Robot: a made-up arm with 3 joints. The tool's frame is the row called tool.
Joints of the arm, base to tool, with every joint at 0 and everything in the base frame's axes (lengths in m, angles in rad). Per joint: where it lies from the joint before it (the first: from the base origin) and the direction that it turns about. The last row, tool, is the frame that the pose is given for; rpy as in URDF.
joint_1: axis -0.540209 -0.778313 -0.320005 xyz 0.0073 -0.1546 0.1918
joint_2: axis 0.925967 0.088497 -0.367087 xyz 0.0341 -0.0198 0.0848
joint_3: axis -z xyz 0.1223 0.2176 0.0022
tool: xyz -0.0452 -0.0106 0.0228 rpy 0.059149 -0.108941 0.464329
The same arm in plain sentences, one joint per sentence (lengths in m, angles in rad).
The arm has three revolute joints in a row. What follows holds with every joint at zero, and every direction is one of the base frame's.
Joint 1 is mounted 0.0073 m along +x and 0.1546 m along -y and 0.1918 m along +z from the base frame's origin and rotates about the direction (-0.540209, -0.778313, -0.320005).
Joint 2 is mounted 0.0341 m along +x and 0.0198 m along -y and 0.0848 m along +z from joint 1 and rotates about the direction (0.925967, 0.088497, -0.367087).
Joint 3 is mounted 0.1223 m along +x and 0.2176 m along +y and 0.0022 m along +z from joint 2 and rotates about -z.
The tool frame, which is the frame that the pose is given for, is mounted 0.0452 m along -x and 0.0106 m along -y and 0.0228 m along +z from joint 3; its axes are the base frame's turned by roll 0.0591, pitch -0.1089 and yaw 0.4643 rad (as in URDF: about the fixed x, then y, then z).

